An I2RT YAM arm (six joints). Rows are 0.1 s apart.
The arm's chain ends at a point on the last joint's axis. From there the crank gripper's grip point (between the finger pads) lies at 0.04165 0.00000 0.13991 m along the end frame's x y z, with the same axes.
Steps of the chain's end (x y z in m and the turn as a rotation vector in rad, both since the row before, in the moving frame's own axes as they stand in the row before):
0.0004, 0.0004, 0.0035, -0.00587, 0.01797, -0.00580
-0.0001, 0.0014, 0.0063, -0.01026, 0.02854, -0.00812
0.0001, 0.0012, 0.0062, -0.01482, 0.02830, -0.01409
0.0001, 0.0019, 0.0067, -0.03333, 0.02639, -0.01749
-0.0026, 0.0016, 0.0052, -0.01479, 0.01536, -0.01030
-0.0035, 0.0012, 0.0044, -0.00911, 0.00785, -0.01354
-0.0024, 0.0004, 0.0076, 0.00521, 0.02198, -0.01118
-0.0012, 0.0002, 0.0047, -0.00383, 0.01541, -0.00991
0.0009, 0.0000, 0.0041, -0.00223, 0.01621, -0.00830
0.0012, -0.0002, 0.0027, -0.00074, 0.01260, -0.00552
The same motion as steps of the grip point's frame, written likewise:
0.0029, 0.0010, 0.0027, -0.00587, 0.01797, -0.00580
0.0039, 0.0025, 0.0050, -0.01026, 0.02854, -0.00812
0.0041, 0.0026, 0.0050, -0.01482, 0.02830, -0.01409
0.0038, 0.0058, 0.0055, -0.03333, 0.02639, -0.01749
-0.0004, 0.0032, 0.0045, -0.01479, 0.01536, -0.01030
-0.0024, 0.0019, 0.0041, -0.00911, 0.00785, -0.01354
0.0007, -0.0008, 0.0066, 0.00521, 0.02198, -0.01118
0.0010, 0.0003, 0.0040, -0.00383, 0.01541, -0.00991
0.0032, 0.0000, 0.0034, -0.00223, 0.01621, -0.00830
0.0030, -0.0003, 0.0022, -0.00074, 0.01260, -0.00552

